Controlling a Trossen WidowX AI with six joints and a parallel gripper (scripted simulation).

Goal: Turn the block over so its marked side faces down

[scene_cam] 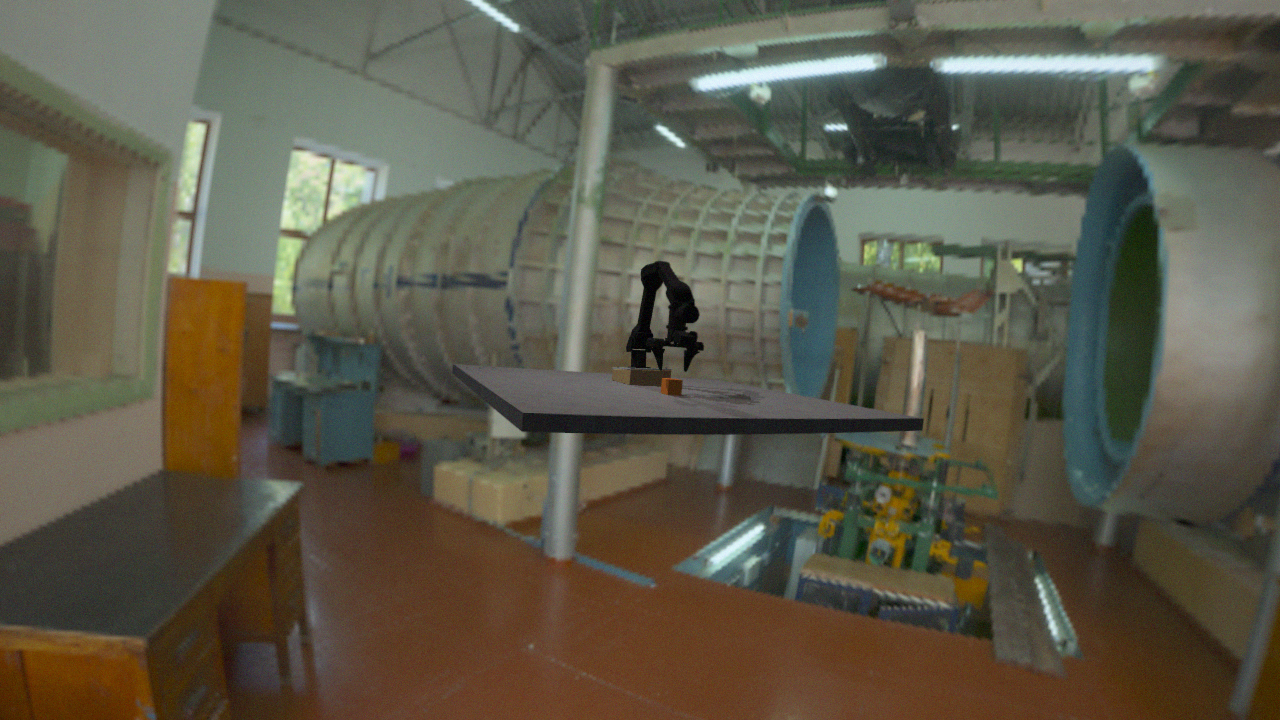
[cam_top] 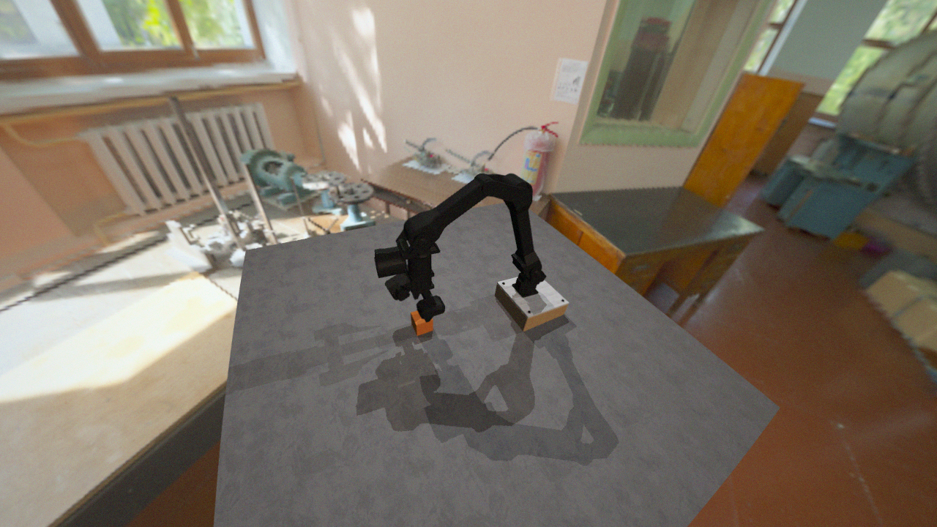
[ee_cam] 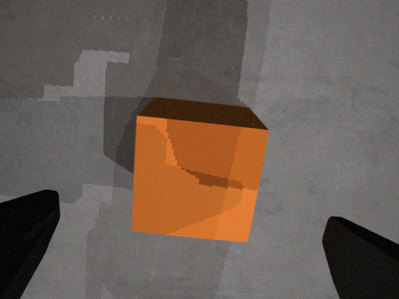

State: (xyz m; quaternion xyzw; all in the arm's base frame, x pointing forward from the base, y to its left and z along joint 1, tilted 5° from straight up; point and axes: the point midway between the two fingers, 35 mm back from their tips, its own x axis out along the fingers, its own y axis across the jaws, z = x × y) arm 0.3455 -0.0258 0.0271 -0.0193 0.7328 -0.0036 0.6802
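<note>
Now: the block 1 cm behind my gripper tip and 5 cm below it.
</note>
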